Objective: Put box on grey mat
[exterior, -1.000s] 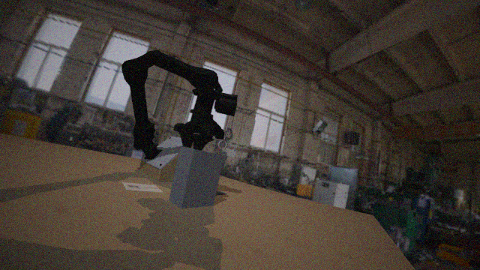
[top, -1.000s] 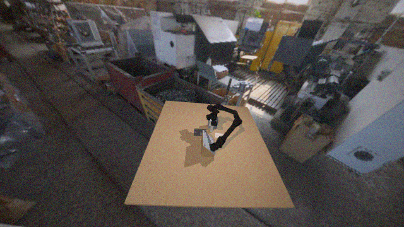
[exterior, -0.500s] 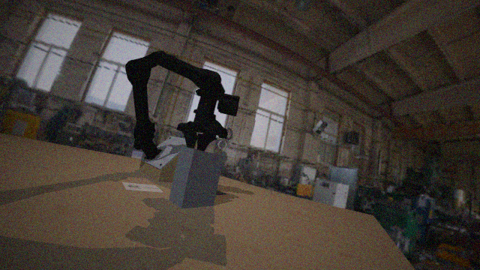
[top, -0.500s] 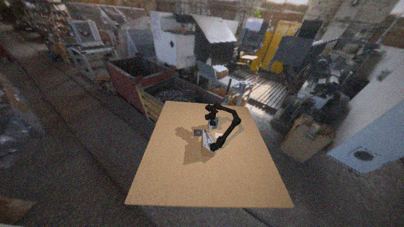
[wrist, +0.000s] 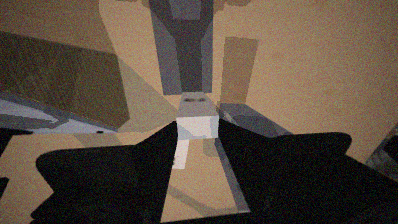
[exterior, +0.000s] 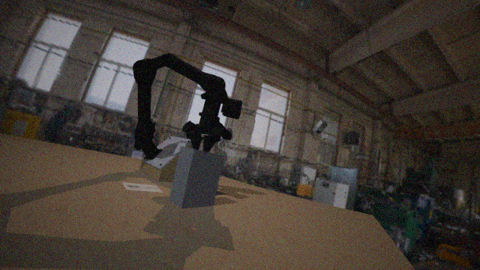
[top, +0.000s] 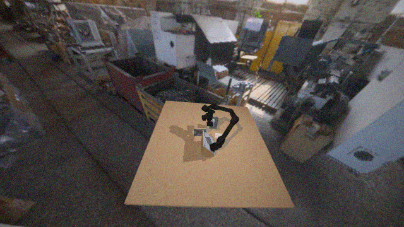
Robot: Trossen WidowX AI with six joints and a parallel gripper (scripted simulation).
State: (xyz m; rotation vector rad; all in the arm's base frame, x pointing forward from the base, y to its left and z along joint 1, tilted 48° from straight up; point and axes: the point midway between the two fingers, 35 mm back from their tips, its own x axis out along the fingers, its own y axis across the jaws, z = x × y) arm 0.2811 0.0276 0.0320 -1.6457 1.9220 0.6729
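Right now my gripper tip is 130 mm above the grey mat, 80 mm to the right of it and 10 mm past it. Round my gripper tip: paper (140 mm to the right, 130 mm below, 70 mm behind).
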